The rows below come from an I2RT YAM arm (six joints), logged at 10 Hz.
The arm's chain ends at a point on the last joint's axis. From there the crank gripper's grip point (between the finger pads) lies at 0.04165 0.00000 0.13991 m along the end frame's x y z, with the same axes.
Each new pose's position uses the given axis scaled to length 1; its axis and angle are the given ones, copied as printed.
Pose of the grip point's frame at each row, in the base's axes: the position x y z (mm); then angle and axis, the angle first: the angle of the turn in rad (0 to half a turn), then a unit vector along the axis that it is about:
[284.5, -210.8, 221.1, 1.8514, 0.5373, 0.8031, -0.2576]
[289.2, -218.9, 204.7, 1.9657, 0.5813, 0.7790, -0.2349]
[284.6, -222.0, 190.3, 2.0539, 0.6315, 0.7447, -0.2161]
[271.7, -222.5, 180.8, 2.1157, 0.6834, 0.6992, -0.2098]
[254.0, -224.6, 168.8, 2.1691, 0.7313, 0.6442, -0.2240]
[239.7, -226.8, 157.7, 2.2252, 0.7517, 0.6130, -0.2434]
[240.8, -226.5, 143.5, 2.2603, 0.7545, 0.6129, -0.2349]
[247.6, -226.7, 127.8, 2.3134, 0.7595, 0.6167, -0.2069]
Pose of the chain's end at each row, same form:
[197.4, -114.2, 287.5, 1.8514, 0.5373, 0.8031, -0.2576]
[211.6, -125.5, 285.7, 1.9657, 0.5813, 0.7790, -0.2349]
[215.3, -131.5, 281.5, 2.0539, 0.6315, 0.7447, -0.2161]
[210.6, -132.3, 277.9, 2.1157, 0.6834, 0.6992, -0.2098]
[204.0, -131.5, 269.5, 2.1691, 0.7313, 0.6442, -0.2240]
[200.3, -132.6, 262.0, 2.2252, 0.7517, 0.6130, -0.2434]
[202.9, -136.1, 251.6, 2.2603, 0.7545, 0.6129, -0.2349]
[208.8, -144.8, 242.3, 2.3134, 0.7595, 0.6167, -0.2069]

